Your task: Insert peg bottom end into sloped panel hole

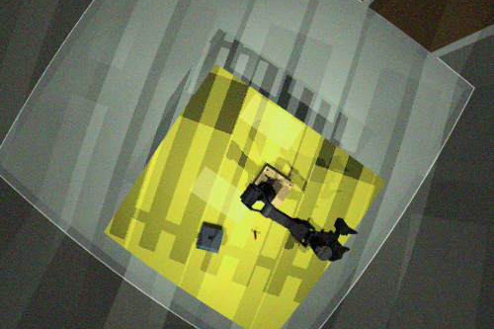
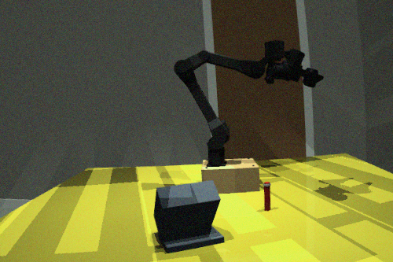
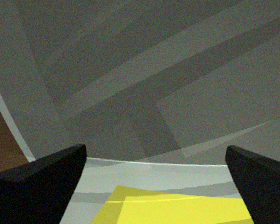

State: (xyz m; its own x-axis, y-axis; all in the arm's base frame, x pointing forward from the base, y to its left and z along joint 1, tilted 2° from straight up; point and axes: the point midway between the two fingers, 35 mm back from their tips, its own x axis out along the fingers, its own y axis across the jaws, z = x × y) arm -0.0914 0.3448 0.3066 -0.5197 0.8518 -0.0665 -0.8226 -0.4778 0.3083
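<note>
My gripper tip is now 37 cm short of the square-sided peg, 22 cm to the left of it and 32 cm above it. From my gripper tip the other things lie so: grey sloped panel: 55 cm ahead, 41 cm to the right, 31 cm below.
</note>
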